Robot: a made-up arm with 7 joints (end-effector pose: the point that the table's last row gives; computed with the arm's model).
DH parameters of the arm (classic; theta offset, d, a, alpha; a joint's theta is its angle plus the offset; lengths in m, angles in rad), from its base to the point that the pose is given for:
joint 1: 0 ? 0 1.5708
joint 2: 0 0.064 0 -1.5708
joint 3: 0 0.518 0.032 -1.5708
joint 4: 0 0.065 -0.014 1.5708
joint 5: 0 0.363 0 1.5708
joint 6: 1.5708 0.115 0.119 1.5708
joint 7: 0 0.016 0 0
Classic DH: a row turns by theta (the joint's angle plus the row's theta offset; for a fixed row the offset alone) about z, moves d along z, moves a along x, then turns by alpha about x.
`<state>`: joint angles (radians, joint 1 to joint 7).
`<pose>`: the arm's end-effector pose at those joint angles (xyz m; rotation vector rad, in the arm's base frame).
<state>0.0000 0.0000 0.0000 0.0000 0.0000 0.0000 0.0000</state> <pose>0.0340 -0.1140 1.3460 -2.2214 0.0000 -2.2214</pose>
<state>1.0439 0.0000 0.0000 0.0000 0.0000 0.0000 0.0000</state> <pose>0.1156 -0.0279 1.3460 -1.5858 -0.9121 -1.5858</pose>
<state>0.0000 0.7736 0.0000 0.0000 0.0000 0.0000 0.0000</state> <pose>-0.6744 -0.1140 1.0852 -1.2193 0.0000 -2.8953</pose>
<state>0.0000 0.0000 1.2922 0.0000 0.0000 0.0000 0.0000</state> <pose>0.0574 -0.0451 1.3460 -1.4114 -1.0643 -1.4114</pose>
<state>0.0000 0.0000 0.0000 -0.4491 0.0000 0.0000 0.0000</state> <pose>-0.1755 -0.1140 1.2991 -1.6710 0.0000 -2.6603</pose>
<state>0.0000 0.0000 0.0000 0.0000 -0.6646 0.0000 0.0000</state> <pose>-0.0403 -0.0994 1.3460 1.8383 -0.6344 1.8383</pose>
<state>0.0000 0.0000 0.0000 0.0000 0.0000 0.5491 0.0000</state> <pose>-0.0305 -0.1140 1.3369 -1.5360 0.0000 -2.7405</pose>
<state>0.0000 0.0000 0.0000 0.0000 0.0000 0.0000 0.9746</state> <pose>0.0340 -0.1140 1.3460 -1.6333 0.8655 -1.6333</pose>
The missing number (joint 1, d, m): 0.346
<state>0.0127 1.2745 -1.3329 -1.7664 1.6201 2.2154 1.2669</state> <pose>-0.5703 0.1998 0.4141 0.0139 -2.8537 -1.0066</pose>
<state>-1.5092 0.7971 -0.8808 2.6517 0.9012 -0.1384 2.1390</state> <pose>-0.1814 -0.0621 0.4701 0.8799 1.2977 0.6108</pose>
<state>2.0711 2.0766 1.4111 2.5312 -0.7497 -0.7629 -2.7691</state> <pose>-0.0915 -0.2941 0.3761 -0.1832 1.3756 -0.0885</pose>
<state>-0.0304 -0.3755 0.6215 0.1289 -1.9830 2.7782 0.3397</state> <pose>0.1779 0.0458 1.1210 -0.5421 1.4378 2.0594</pose>
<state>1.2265 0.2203 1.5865 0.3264 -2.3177 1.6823 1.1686</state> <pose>-0.2028 -0.3710 1.1438 0.4791 -0.2783 -1.4746</pose>
